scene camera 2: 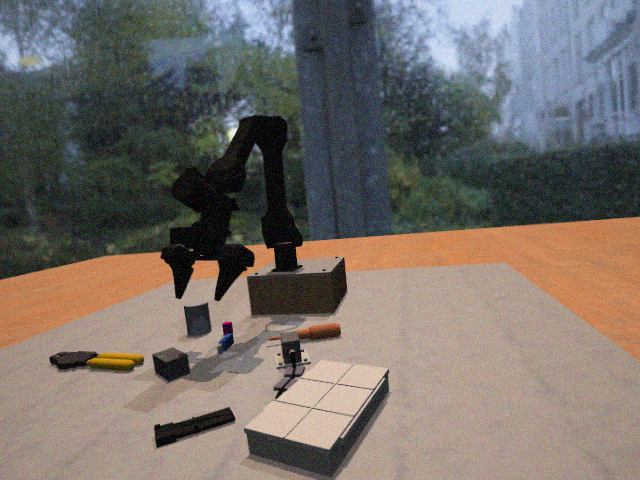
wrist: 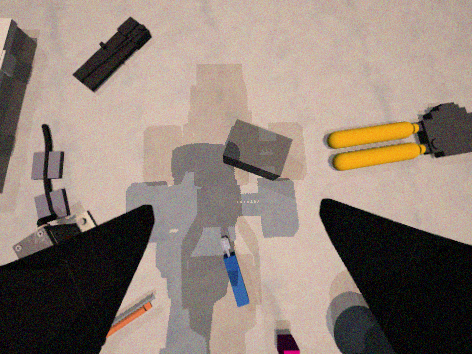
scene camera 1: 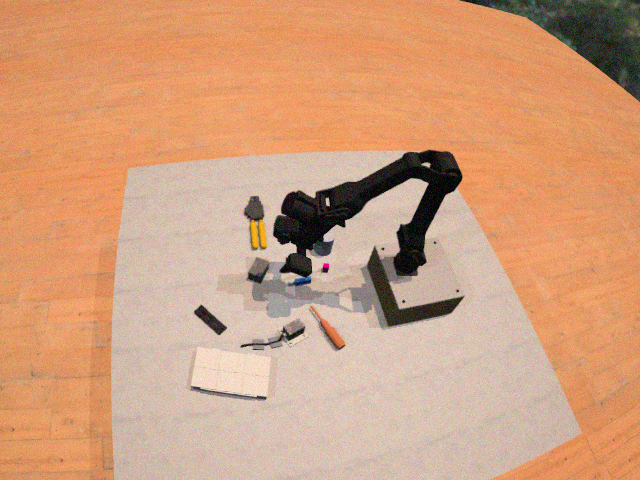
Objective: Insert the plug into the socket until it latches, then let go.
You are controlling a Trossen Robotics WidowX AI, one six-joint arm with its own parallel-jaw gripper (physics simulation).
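Seen in the pictures: gripper, between the fingertips: (scene camera 2: 196, 299) (wrist: 237, 209) (scene camera 1: 281, 257); arm's base, origin of its link: (scene camera 2: 287, 269) (scene camera 1: 405, 266).
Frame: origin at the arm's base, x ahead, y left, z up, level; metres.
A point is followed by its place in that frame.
Note:
A blue plug (scene camera 1: 302, 280) {y -0.001, x 0.285, z -0.084 m} (scene camera 2: 225, 343) {y 0.005, x 0.301, z -0.089 m} (wrist: 236, 280) {y -0.006, x 0.283, z -0.084 m} with a light metal tip lies on the mat. The socket (scene camera 1: 294, 329) {y 0.170, x 0.315, z -0.060 m} (scene camera 2: 290, 346) {y 0.172, x 0.337, z -0.069 m} (wrist: 62, 231) {y 0.157, x 0.337, z -0.076 m} is a dark housing on a pale screwed plate, with a black cable leading away. In the wrist view it is partly hidden by the left finger. The plug lies apart from the socket. My gripper (scene camera 1: 295, 266) (scene camera 2: 198, 298) {y -0.005, x 0.352, z 0.015 m} (wrist: 237, 209) {y -0.005, x 0.352, z 0.015 m} is open and empty, above the mat. In the wrist view the plug shows below the line between the fingertips.
A grey block (scene camera 1: 257, 269) {y -0.023, x 0.415, z -0.069 m} (scene camera 2: 171, 363) {y -0.009, x 0.433, z -0.075 m} (wrist: 257, 149) {y -0.031, x 0.409, z -0.069 m} and yellow-handled pliers (scene camera 1: 258, 234) {y -0.169, x 0.413, z -0.089 m} (scene camera 2: 111, 361) {y -0.162, x 0.435, z -0.086 m} (wrist: 375, 145) {y -0.171, x 0.413, z -0.088 m} lie nearby. A grey cylinder (scene camera 2: 197, 319) {y -0.116, x 0.236, z -0.066 m}, a magenta cube (scene camera 1: 325, 267) {y -0.047, x 0.216, z -0.081 m}, an orange screwdriver (scene camera 1: 330, 333) {y 0.171, x 0.217, z -0.079 m}, a black bar (scene camera 1: 210, 319) {y 0.133, x 0.541, z -0.095 m} and a white-topped box (scene camera 1: 231, 372) {y 0.294, x 0.475, z -0.070 m} also rest on the mat.

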